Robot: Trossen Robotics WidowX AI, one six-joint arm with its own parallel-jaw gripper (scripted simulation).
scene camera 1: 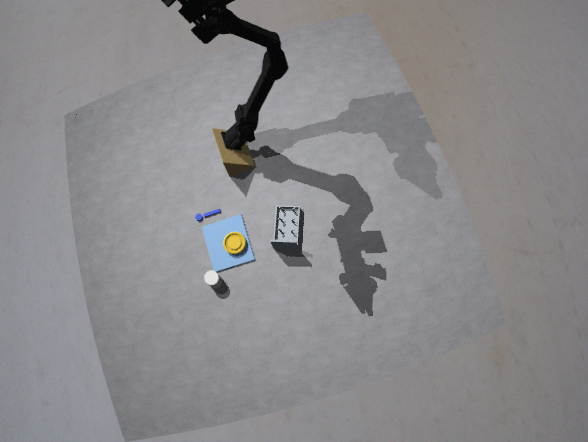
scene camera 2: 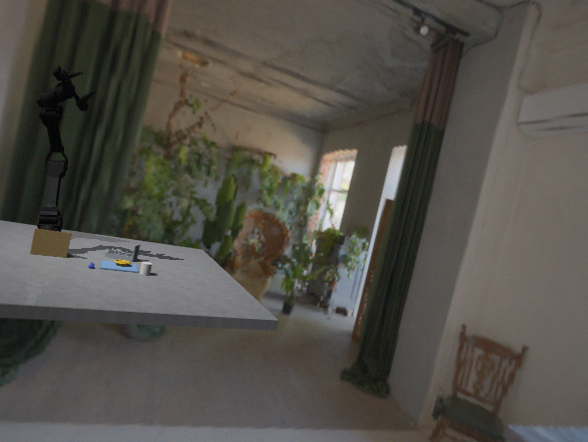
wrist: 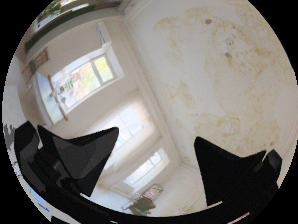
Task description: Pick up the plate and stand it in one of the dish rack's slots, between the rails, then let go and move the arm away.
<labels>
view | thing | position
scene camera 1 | grey dish rack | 287, 218
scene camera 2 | my gripper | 89, 81
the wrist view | my gripper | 158, 137
</labels>
